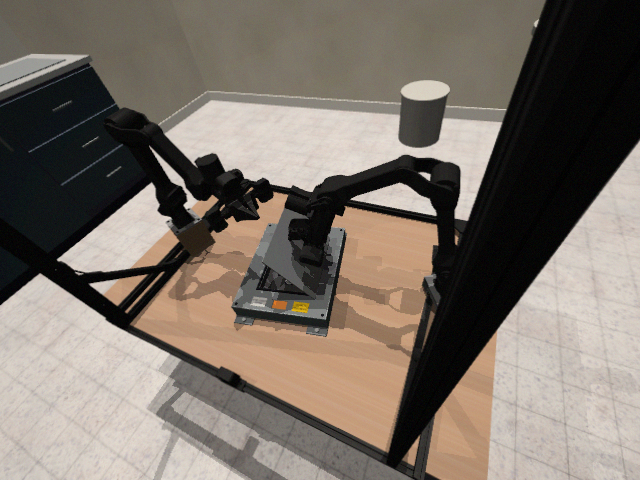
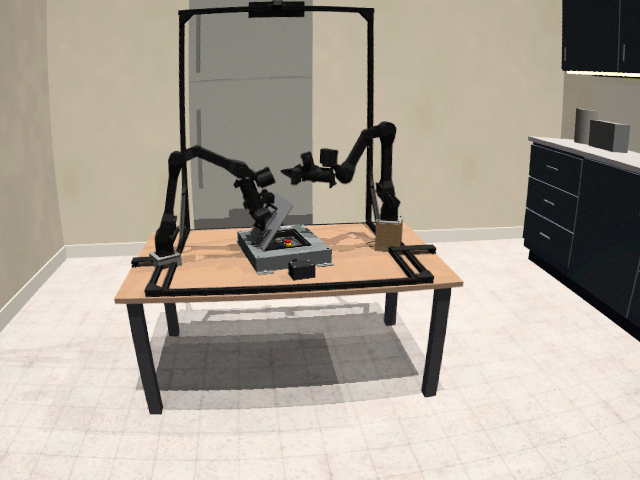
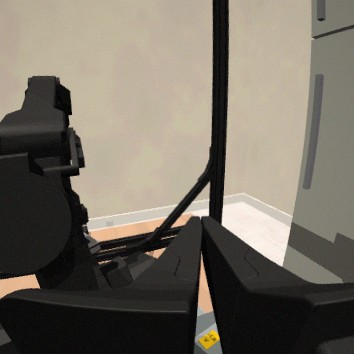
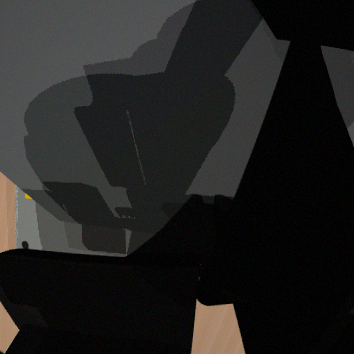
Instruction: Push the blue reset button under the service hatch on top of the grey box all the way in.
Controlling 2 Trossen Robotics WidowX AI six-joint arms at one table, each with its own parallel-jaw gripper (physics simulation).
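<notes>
The grey box (image 1: 320,305) (image 2: 280,262) (image 3: 207,321) sits in the middle of the table. Its service hatch (image 1: 282,252) (image 2: 277,216) (image 4: 70,42) is tilted steeply up. My right gripper (image 1: 311,254) (image 2: 263,220) (image 4: 206,203) is shut on the hatch handle and holds the hatch open. Small coloured buttons (image 2: 287,242) show in the opening below; I cannot pick out the blue one. My left gripper (image 1: 252,212) (image 2: 285,171) (image 3: 199,223) is shut and empty. It hovers above the box's far side, pointing across it.
A small black block (image 2: 302,269) sits on the table beside the box. A brown block (image 1: 196,238) (image 2: 388,234) carries the left arm's base. Black frame rails (image 2: 413,267) edge the table, and a gantry post (image 1: 485,286) (image 3: 219,105) stands tall. A round bin (image 1: 423,111) stands on the floor.
</notes>
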